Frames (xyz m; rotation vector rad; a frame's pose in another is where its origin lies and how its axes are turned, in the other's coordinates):
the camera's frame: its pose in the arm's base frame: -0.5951 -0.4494 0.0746 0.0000 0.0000 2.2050
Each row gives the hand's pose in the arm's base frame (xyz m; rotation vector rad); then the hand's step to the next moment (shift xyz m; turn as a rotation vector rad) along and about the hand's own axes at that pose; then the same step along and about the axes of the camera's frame.
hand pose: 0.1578 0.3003 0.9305 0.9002 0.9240 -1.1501
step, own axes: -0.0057 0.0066 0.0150 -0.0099 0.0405 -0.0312
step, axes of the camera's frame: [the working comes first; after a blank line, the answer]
step, axes of the arm's base frame: 0.0075 -0.0108 0.0113 0.0341 0.0393 0.0023

-0.0132 0.0004 0.0113 0.0114 -0.0508 0.0023
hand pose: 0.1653 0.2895 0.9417 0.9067 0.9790 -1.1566
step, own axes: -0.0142 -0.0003 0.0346 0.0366 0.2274 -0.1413
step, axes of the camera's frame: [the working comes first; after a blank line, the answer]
step, axes of the arm's base frame: 0.0029 -0.0282 0.0244 0.2077 0.1607 -0.0636

-0.0244 0.0144 0.0244 0.0064 -0.2625 -0.0636
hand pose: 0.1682 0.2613 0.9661 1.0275 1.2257 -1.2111
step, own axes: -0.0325 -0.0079 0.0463 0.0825 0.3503 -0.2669
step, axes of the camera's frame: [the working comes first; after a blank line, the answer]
step, axes of the arm's base frame: -0.0010 -0.0433 0.0372 0.3130 0.2936 -0.1287

-0.0343 0.0264 0.0372 0.0510 -0.4261 -0.1287
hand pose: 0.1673 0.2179 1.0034 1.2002 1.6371 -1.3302
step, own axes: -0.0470 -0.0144 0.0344 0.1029 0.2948 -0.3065
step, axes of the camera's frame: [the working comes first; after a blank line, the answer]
step, axes of the arm's base frame: 0.0006 -0.0447 0.0400 0.2553 0.3343 -0.1203

-0.0364 0.0261 0.0400 0.1180 -0.4038 -0.1203
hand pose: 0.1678 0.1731 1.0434 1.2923 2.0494 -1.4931
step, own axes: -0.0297 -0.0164 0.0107 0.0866 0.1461 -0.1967
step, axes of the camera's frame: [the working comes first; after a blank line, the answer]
step, axes of the arm's base frame: 0.0007 -0.0247 0.0256 0.1183 0.2221 -0.0650

-0.0203 0.0141 0.0256 0.1088 -0.2269 -0.0650
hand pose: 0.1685 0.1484 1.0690 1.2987 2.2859 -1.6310
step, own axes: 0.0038 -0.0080 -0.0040 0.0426 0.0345 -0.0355
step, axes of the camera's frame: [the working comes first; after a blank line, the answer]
step, axes of the arm's base frame: -0.0060 0.0047 0.0060 0.0092 0.0569 -0.0308

0.0073 0.0020 0.0060 0.0404 -0.0411 -0.0308
